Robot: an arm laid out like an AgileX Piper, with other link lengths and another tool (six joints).
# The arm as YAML. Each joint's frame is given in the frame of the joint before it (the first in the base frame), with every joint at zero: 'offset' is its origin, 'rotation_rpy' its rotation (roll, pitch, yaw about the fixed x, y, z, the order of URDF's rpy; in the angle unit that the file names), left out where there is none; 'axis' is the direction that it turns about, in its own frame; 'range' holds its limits. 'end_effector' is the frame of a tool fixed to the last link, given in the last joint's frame.
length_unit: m
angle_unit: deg
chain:
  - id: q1
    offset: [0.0, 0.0, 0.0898]
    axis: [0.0, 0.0, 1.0]
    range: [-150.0, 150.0]
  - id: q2
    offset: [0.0, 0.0, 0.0]
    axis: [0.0, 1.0, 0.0]
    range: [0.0, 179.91]
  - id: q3
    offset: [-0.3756, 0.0, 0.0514]
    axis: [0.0, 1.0, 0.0]
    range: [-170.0, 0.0]
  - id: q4
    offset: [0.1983, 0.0, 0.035]
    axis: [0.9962, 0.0, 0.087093]
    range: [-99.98, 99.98]
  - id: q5
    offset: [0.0, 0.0, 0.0]
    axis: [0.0, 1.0, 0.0]
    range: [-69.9, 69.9]
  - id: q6
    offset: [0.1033, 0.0, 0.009]
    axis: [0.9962, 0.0, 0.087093]
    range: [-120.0, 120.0]
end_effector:
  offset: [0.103, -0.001, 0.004]
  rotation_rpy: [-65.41, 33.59, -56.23]
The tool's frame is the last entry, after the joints.
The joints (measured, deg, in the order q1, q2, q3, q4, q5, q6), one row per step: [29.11 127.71 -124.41 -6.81 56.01 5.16]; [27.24 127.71 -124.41 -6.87 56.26 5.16]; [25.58 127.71 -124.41 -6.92 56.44 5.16]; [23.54 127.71 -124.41 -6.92 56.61 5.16]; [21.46 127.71 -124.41 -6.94 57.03 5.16]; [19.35 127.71 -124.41 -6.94 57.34 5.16]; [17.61 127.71 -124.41 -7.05 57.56 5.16]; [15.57 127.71 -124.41 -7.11 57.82 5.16]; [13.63 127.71 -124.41 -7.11 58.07 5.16]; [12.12 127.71 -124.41 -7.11 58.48 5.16]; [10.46 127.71 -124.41 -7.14 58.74 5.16]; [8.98 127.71 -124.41 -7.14 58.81 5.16]
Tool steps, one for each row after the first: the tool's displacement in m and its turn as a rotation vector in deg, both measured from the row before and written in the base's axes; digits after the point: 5 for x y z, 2 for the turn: [0.00788 -0.01776 -0.00048 -0.17 0.19 -1.90]; [0.00659 -0.01589 -0.00034 -0.12 0.14 -1.68]; [0.00751 -0.01952 -0.00034 -0.07 0.15 -2.06]; [0.00628 -0.02053 -0.00082 -0.18 0.38 -2.13]; [0.00588 -0.02080 -0.00061 -0.11 0.29 -2.15]; [0.00446 -0.01757 -0.00038 -0.17 0.17 -1.77]; [0.00446 -0.02054 -0.00048 -0.13 0.23 -2.07]; [0.00350 -0.01947 -0.00048 -0.06 0.24 -1.97]; [0.00162 -0.01540 -0.00078 -0.09 0.40 -1.56]; [0.00188 -0.01688 -0.00048 -0.08 0.25 -1.69]; [0.00173 -0.01488 -0.00013 -0.01 0.07 -1.49]
